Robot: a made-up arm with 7 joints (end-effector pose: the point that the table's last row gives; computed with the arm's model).
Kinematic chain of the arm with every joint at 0, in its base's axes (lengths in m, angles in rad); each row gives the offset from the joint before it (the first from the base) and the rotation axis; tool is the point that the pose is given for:
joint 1: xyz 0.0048 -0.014 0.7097 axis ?
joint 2: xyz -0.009 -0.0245 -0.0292 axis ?
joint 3: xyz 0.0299 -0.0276 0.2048 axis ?
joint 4: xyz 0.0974 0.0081 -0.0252 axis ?
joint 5: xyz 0.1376 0 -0.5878 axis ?
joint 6: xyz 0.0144 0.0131 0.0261 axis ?
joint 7: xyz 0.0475 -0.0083 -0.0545 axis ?
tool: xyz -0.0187 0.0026 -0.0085
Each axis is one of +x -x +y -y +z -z.
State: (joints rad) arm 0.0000 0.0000 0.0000 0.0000 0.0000 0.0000 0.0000
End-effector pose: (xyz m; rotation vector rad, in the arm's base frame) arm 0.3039 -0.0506 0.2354 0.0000 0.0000 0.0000
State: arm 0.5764 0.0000 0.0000 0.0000 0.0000 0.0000 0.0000
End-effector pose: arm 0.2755 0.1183 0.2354 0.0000 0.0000 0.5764
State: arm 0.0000 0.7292 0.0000 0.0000 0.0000 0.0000 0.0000
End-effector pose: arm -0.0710 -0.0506 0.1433 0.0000 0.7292 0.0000
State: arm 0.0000 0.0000 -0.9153 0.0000 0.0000 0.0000 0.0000
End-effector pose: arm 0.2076 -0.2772 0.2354 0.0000 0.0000 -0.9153
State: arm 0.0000 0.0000 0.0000 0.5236 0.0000 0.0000 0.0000
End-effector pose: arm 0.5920 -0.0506 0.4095 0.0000 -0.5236 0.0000
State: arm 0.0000 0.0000 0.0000 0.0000 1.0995 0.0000 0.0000
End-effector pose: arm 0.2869 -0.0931 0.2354 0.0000 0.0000 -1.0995
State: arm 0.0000 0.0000 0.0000 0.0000 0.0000 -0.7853 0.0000
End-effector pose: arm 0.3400 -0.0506 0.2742 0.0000 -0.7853 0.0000
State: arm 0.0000 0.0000 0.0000 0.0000 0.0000 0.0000 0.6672
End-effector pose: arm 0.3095 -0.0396 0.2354 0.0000 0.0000 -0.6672
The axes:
joint 1: +z
joint 2: +y
joint 3: +z
joint 4: -y
joint 5: -z
joint 6: +y
joint 7: -z

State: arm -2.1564 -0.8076 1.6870 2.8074 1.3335 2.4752 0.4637
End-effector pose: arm 0.3837 0.4150 1.1509 -0.0092 0.2564 0.2081
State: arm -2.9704 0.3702 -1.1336 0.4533 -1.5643 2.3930 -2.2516
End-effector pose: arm -0.1421 0.4758 0.3809 2.0300 -1.8307 -0.4238
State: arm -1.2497 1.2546 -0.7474 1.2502 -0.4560 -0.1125 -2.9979
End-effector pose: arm -0.3829 -0.5241 0.1581 0.4758 0.6434 1.9103
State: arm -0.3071 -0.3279 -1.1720 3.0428 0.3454 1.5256 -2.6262
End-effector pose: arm -0.2208 -0.0552 1.4730 -1.7984 0.3248 0.8672
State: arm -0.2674 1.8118 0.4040 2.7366 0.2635 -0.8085 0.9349
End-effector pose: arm 0.7139 -0.2089 0.3590 0.8471 -1.6772 -1.5728
